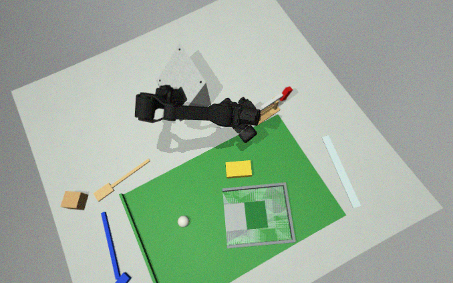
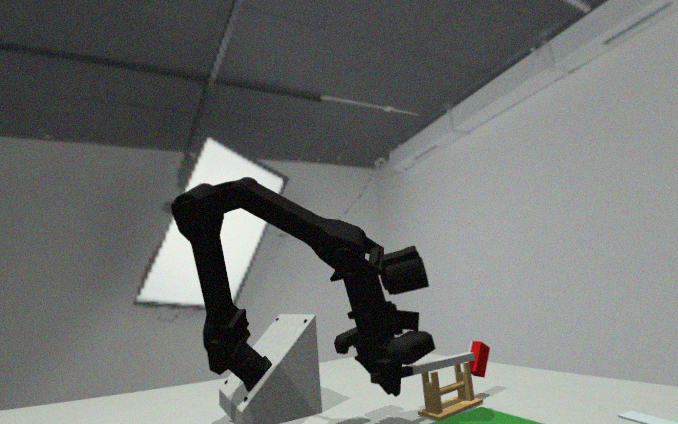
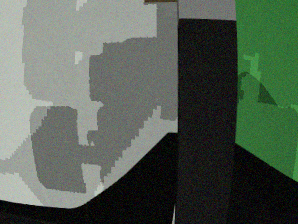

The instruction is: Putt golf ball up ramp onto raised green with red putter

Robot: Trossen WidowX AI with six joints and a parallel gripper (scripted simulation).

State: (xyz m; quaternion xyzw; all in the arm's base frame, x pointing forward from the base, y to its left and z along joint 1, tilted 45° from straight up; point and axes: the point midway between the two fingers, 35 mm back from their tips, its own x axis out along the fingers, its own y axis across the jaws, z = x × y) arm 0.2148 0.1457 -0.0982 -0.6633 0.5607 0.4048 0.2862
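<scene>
Now: the red putter 3 cm behind my gripper tip, 11 cm to the left of it and 2 cm above it. Round my gripper tip: yellow block: 16 cm ahead, 8 cm to the right, 4 cm below; then wooden stand: 3 cm behind, 13 cm to the left, 2 cm below; then pale bar: 32 cm ahead, 28 cm to the left, 6 cm below.
</scene>
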